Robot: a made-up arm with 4 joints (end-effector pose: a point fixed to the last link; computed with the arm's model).
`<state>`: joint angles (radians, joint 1 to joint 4).
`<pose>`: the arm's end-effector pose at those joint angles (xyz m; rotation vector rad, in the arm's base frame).
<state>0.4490 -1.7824 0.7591 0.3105</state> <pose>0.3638 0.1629 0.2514 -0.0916 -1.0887 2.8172</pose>
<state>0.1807 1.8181 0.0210 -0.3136</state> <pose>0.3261 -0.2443 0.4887 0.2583 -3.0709 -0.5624</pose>
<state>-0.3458 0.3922 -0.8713 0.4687</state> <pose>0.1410 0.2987 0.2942 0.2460 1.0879 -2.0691</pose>
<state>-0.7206 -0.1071 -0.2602 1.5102</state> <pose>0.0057 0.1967 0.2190 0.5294 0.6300 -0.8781</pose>
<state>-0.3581 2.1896 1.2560 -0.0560</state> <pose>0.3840 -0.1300 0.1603 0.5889 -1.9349 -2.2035</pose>
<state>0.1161 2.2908 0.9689 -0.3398</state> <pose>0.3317 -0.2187 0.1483 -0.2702 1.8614 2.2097</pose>
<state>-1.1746 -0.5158 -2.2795 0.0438</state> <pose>0.4637 -0.0816 0.2512 1.0221 -2.0067 -1.3667</pose>
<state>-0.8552 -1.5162 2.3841 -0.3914</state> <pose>0.1359 0.1784 0.6066 -0.8825 2.1926 -1.5531</pose>
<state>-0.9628 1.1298 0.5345 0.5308</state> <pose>0.1779 -0.0051 0.5941 -0.2989 2.6563 -0.3888</pose>
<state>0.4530 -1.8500 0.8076 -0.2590</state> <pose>0.4014 0.1224 0.2186 0.1866 -0.9074 2.3103</pose>
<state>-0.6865 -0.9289 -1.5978 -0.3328</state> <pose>0.4215 -0.1207 0.1483 0.9066 -1.6659 -2.3468</pose>
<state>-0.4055 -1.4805 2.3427 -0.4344</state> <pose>0.2700 0.0857 0.6278 -0.7210 2.7093 -1.3873</pose>
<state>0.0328 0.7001 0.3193 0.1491</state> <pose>0.3028 -0.0488 0.5880 -0.2511 -3.0094 0.8332</pose>
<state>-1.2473 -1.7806 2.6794 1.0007</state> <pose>-0.0795 0.0959 0.5527 0.2853 1.7324 -0.6453</pose>
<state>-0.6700 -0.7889 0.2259 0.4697</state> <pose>0.1012 0.2685 0.2502 0.2272 0.7434 -1.9851</pose>
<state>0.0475 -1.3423 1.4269 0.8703</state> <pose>0.2485 0.1494 0.5362 0.9843 1.7858 -1.7277</pose>
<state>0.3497 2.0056 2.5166 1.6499</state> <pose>0.1697 0.1110 0.0801 -0.0683 0.0312 -1.6232</pose>
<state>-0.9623 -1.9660 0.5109 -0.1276</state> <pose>0.2525 0.1680 0.1073 0.5872 -0.4022 -2.4360</pose>
